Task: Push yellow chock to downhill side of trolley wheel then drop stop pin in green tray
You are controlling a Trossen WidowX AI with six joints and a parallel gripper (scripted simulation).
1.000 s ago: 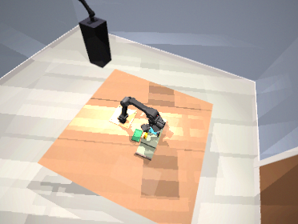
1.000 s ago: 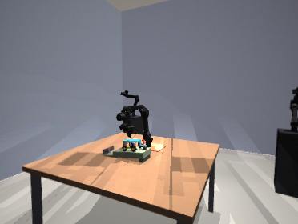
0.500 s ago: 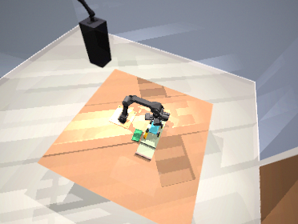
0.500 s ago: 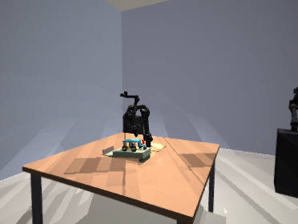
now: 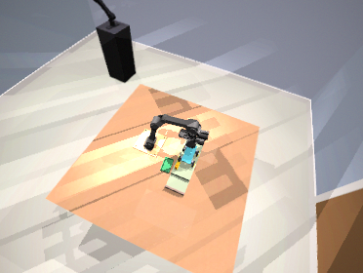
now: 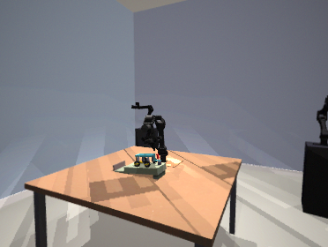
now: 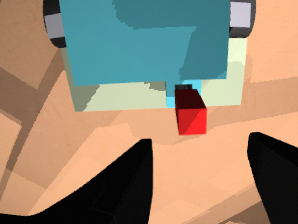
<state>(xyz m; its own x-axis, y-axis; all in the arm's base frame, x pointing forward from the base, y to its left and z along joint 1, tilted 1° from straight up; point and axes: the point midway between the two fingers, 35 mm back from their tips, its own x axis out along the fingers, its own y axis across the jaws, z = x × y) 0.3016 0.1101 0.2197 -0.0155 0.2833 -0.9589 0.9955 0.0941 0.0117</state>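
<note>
Right now my gripper tip is 20 mm to the right of the red-headed stop pin and 60 mm above it. Round my gripper tip: ramp (30 mm ahead, 80 mm to the right, 150 mm below); then blue trolley (30 mm ahead, 80 mm to the right, 80 mm below); then yellow chock (20 mm behind, 180 mm to the right, 110 mm below).
</note>
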